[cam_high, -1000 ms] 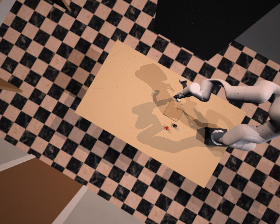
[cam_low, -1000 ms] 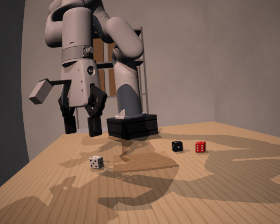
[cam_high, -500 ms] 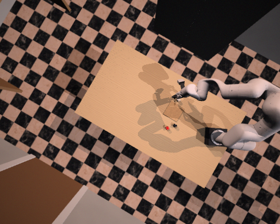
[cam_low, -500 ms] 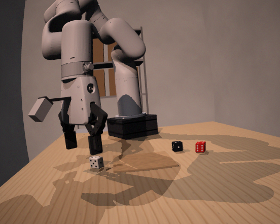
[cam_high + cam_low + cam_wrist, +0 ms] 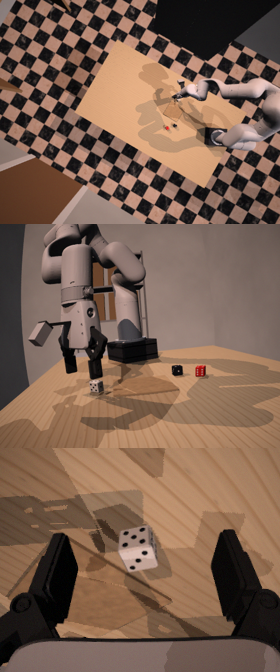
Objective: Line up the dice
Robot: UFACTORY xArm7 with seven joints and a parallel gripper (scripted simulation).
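The white die lies 2 cm behind my hand, 3 cm to the left of it and 4 cm below it. The rest, counted from my hand: thin mat: 2 cm behind, 14 cm to the left, 5 cm below; then red die: 3 cm behind, 30 cm to the left, 4 cm below; then black die: 9 cm behind, 25 cm to the left, 4 cm below.
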